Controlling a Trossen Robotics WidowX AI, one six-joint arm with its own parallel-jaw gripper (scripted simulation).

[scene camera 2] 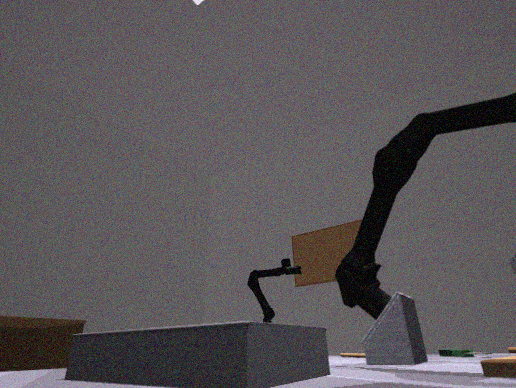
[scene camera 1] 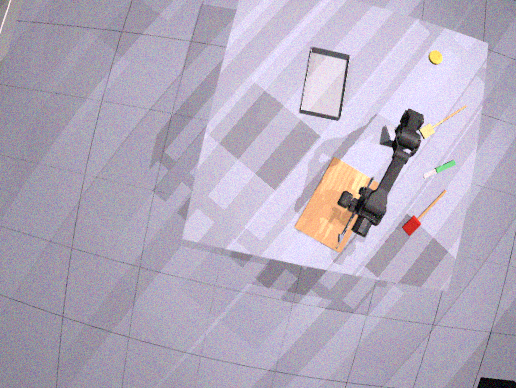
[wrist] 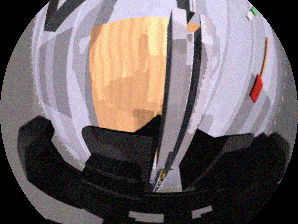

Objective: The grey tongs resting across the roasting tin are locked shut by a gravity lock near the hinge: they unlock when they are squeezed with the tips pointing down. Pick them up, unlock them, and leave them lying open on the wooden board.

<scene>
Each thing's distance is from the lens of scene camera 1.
wooden board (scene camera 1: 322, 219): 131 cm
roasting tin (scene camera 1: 324, 88): 141 cm
</scene>
